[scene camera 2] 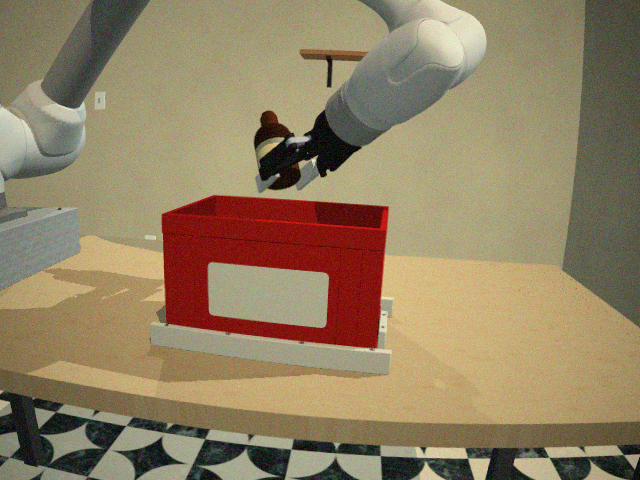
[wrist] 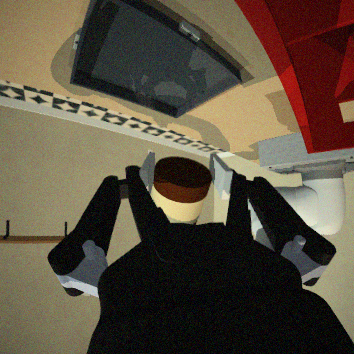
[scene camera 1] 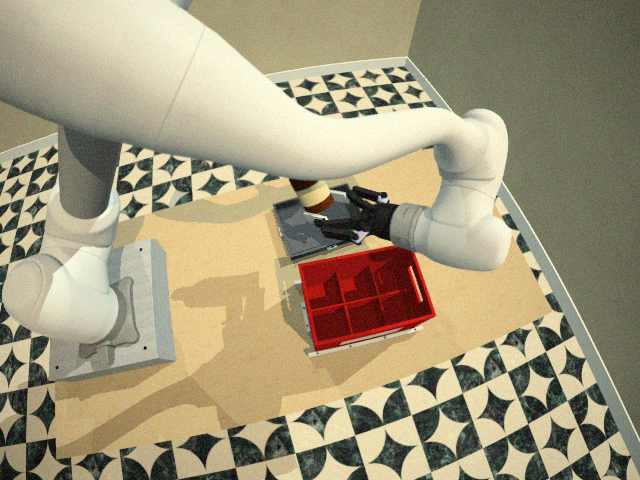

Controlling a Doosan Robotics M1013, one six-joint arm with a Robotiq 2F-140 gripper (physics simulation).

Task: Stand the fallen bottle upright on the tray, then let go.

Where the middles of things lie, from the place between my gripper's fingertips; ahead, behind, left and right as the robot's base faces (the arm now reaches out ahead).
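Scene:
I find my hand 6 cm below the brown bottle (scene camera 2: 271, 133). The hand is also 1 cm past the bottle and 3 cm to the right of it.

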